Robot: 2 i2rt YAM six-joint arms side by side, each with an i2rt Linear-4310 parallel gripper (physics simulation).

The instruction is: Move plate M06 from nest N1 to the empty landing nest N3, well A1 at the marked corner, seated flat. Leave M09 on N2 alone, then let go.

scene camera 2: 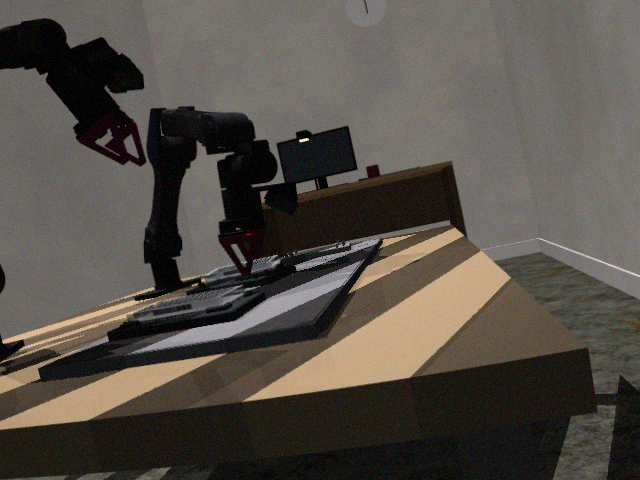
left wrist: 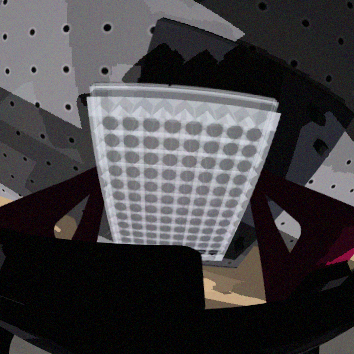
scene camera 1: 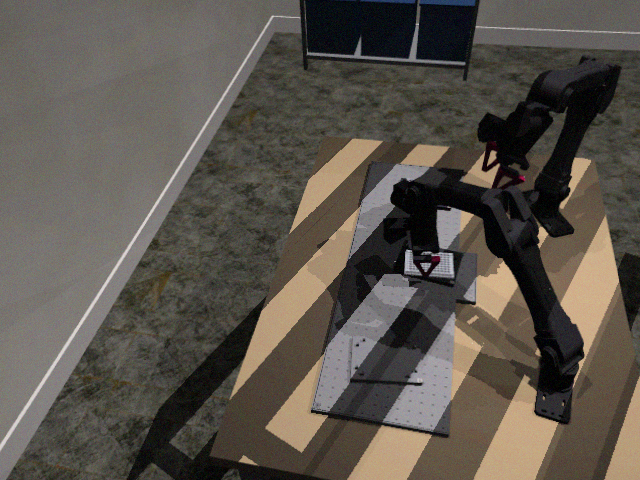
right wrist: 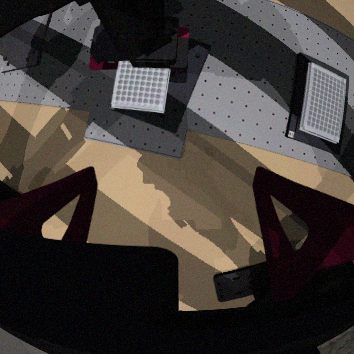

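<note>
My left gripper [scene camera 1: 427, 264] [scene camera 2: 246, 268] [left wrist: 176, 173] is shut on a white well plate [scene camera 1: 446, 268] [left wrist: 150, 197] [right wrist: 142, 90], M06 by the task; no label is readable. It holds the plate over a dark nest in the middle of the board, at an angle to it; any gap beneath is hard to judge. Another white plate [scene camera 2: 193, 300] [right wrist: 325, 102] sits in a black nest [right wrist: 296, 95], at the right of the right wrist view. An empty nest with an L-shaped rail [scene camera 1: 387, 382] and small pins lies near the board's lower end. My right gripper [scene camera 1: 490, 178] [scene camera 2: 133, 163] [right wrist: 174, 175] is open and empty, raised.
The perforated board [scene camera 1: 392, 413] [scene camera 2: 180, 341] lies on the wooden table [scene camera 1: 289, 413] [scene camera 2: 330, 382]. A grey slab [scene camera 1: 466, 268] [right wrist: 135, 142] extends beside the middle nest. A small black object [right wrist: 235, 285] shows low in the right wrist view. Striped shadows obscure details.
</note>
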